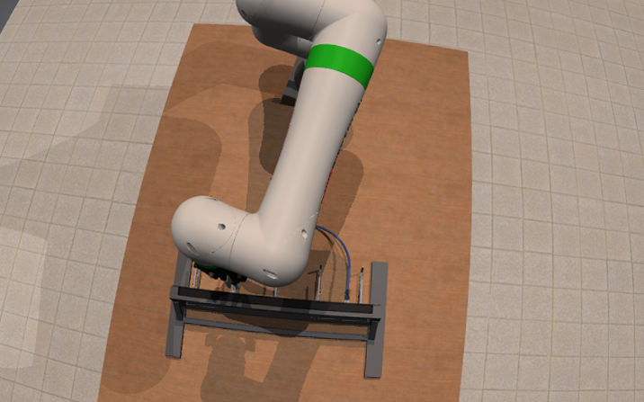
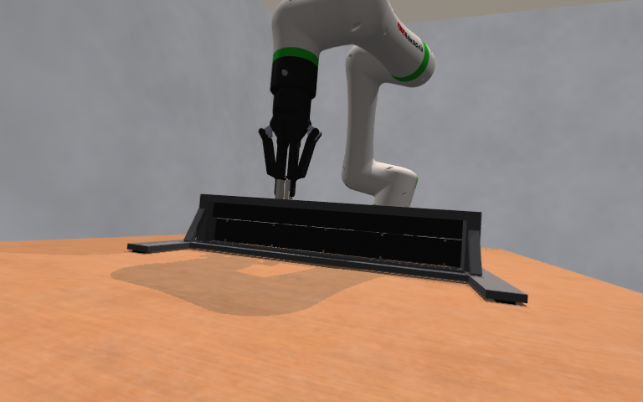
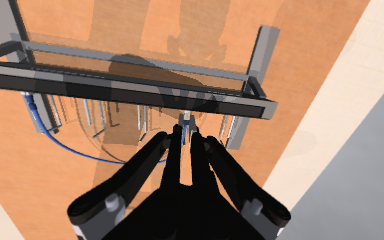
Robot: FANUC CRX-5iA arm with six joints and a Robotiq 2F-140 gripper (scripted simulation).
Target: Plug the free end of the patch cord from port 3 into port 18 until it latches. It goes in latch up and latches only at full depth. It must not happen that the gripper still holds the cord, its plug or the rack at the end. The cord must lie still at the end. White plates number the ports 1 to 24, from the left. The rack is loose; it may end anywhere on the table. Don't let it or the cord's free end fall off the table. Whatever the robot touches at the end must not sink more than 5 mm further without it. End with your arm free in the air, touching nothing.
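Now: hand 3 cm above the grey cord plug and 1 cm short of it.
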